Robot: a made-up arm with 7 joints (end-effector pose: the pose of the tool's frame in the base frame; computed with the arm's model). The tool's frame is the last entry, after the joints. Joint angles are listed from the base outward.
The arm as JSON. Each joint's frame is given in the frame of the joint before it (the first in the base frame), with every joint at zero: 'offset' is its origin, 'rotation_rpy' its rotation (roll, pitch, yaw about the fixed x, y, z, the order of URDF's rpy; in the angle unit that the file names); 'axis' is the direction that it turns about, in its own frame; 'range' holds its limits. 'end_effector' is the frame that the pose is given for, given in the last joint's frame.
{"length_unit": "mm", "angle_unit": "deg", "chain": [
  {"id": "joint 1", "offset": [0.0, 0.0, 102.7], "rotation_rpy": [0.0, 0.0, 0.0], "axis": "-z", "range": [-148.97, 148.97]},
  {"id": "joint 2", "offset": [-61.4, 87.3, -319.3], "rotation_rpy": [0.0, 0.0, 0.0], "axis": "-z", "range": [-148.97, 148.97]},
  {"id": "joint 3", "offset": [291.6, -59.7, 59.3], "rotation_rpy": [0.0, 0.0, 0.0], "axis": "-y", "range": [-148.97, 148.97]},
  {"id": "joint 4", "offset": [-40.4, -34.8, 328.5], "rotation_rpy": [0.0, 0.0, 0.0], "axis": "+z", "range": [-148.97, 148.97]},
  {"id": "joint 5", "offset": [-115.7, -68.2, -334.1], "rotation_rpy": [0.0, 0.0, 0.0], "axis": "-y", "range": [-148.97, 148.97]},
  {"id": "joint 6", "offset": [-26.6, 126.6, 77.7], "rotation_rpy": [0.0, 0.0, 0.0], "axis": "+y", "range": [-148.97, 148.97]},
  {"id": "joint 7", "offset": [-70.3, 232.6, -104.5], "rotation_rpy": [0.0, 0.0, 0.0], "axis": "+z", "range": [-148.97, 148.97]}
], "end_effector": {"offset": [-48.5, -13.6, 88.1], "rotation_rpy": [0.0, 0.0, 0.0]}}
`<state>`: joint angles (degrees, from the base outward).
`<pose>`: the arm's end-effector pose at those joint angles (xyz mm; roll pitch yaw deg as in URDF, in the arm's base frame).
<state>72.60 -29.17 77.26 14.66 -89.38 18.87 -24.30</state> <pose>286.5 136.9 -254.6 -27.62 21.02 -73.69</pose>
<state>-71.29 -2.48 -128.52 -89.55 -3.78 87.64 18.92</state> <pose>-74.7 273.7 -445.8 -89.43 -19.60 -107.81</pose>
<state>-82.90 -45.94 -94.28 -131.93 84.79 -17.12 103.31</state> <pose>-119.8 193.8 -408.5 149.45 42.34 16.89</pose>
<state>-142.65 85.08 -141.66 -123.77 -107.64 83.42 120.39</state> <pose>284.3 -98.9 -267.8 44.13 11.39 -56.91</pose>
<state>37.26 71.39 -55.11 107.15 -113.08 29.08 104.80</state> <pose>-213.0 12.9 84.3 133.14 -63.66 83.36</pose>
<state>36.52 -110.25 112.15 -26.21 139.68 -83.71 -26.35</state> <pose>-119.6 422.8 -134.5 14.18 29.38 66.44</pose>
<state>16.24 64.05 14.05 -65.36 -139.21 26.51 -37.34</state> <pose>34.7 -447.3 -94.4 -178.17 23.71 70.46</pose>
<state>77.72 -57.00 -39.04 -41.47 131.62 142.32 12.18</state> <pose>355.1 277.4 -170.9 -22.47 43.02 -61.55</pose>
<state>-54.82 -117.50 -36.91 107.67 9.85 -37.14 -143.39</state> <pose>-122.8 362.5 46.3 -5.06 65.56 116.88</pose>
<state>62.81 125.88 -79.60 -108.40 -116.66 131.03 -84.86</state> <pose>-165.9 344.8 -445.3 -174.44 -69.06 -84.58</pose>
